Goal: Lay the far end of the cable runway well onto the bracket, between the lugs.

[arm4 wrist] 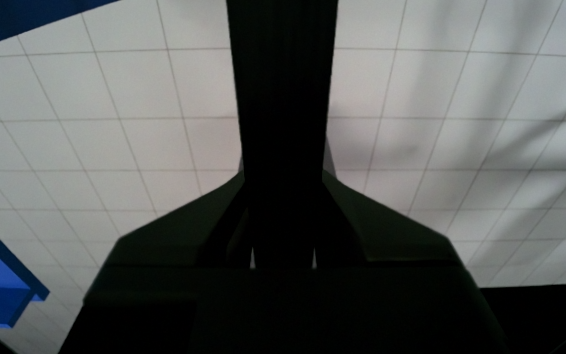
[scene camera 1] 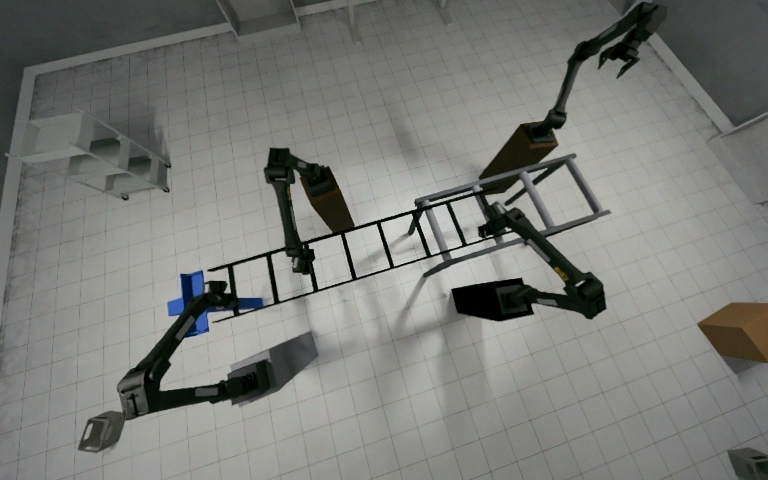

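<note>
The black ladder-like cable runway [scene camera 1: 348, 255] slants across the middle of the scene view; its right end is over a grey tubular stand [scene camera 1: 536, 200]. Its left end is over a blue cross-shaped piece [scene camera 1: 192, 281], which partly shows in the wrist view [arm4 wrist: 12, 292]. In the wrist view, arm4's gripper [arm4 wrist: 283, 175] is shut on a dark bar of the runway [arm4 wrist: 283, 75]. In the scene view, grippers at lower left [scene camera 1: 231, 298], upper middle [scene camera 1: 303, 266] and lower right [scene camera 1: 489, 223] are at the runway; their fingers are unclear. The upper right gripper [scene camera 1: 609, 72] is open, away from it. I cannot identify the lugs.
A white wheeled cart [scene camera 1: 84, 133] stands at upper left. A brown box [scene camera 1: 741, 331] is at the right edge. A small grey open box [scene camera 1: 107, 433] is near the lower left arm's elbow. The arms stand on pedestals beside the runway.
</note>
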